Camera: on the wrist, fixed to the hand. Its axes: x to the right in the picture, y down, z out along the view.
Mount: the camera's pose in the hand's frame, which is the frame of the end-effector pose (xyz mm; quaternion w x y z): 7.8 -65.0 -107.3 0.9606 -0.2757 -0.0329 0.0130
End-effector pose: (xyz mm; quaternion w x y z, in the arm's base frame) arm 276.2 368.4 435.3 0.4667 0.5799 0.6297 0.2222
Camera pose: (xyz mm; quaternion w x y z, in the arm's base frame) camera 152.3 388.9 429.3 0.6260 0.4439 0.5207 0.3740
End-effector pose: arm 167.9 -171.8 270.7 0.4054 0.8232 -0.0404 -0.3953
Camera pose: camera 230.1 -63.2 258.9 0.6202 0.6655 0.0461 -0.4127
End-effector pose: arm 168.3 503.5 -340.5 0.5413 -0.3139 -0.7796 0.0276
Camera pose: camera 229.2 423.6 -264.9 0.4074 -0.4600 -0.7702 -0.1711
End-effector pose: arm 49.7 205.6 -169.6 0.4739 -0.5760 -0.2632 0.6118
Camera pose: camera 171.0 215.3 -138.0 0.2798 -0.6673 -0.4296 0.5403
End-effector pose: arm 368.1 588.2 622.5 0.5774 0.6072 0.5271 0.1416
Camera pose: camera 256.5 639.2 595.3 0.7376 0.4356 0.4404 0.2689
